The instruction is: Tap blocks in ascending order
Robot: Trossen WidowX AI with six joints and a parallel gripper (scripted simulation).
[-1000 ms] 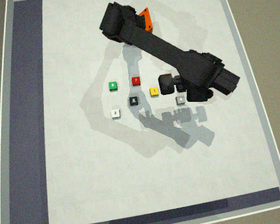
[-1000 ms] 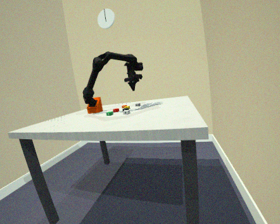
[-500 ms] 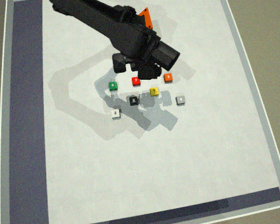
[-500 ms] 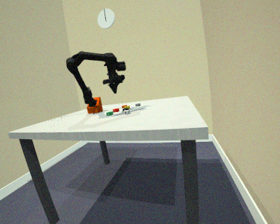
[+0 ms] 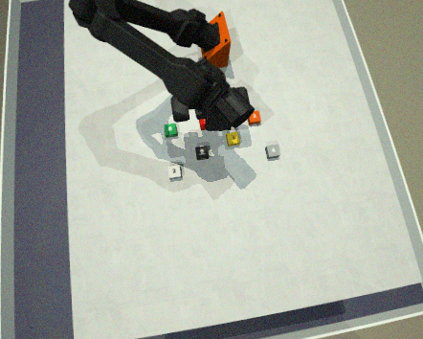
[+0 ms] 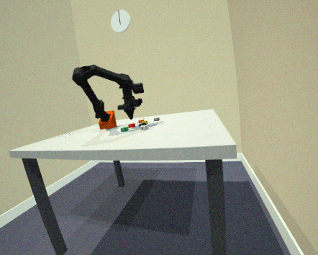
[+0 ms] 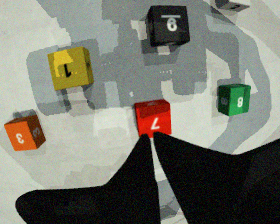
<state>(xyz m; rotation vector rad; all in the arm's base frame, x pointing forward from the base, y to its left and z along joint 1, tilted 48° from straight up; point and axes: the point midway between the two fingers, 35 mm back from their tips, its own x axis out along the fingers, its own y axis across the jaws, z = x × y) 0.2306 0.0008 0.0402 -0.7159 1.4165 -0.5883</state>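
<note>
My gripper tip is now 1 cm to the left of the red block and 4 cm above it. From my gripper tip the other things lie so: green block: 1 cm ahead, 11 cm to the right, 4 cm below; then yellow block: 6 cm ahead, 6 cm to the left, 4 cm below; then black block: 9 cm ahead, 3 cm to the right, 4 cm below.
</note>
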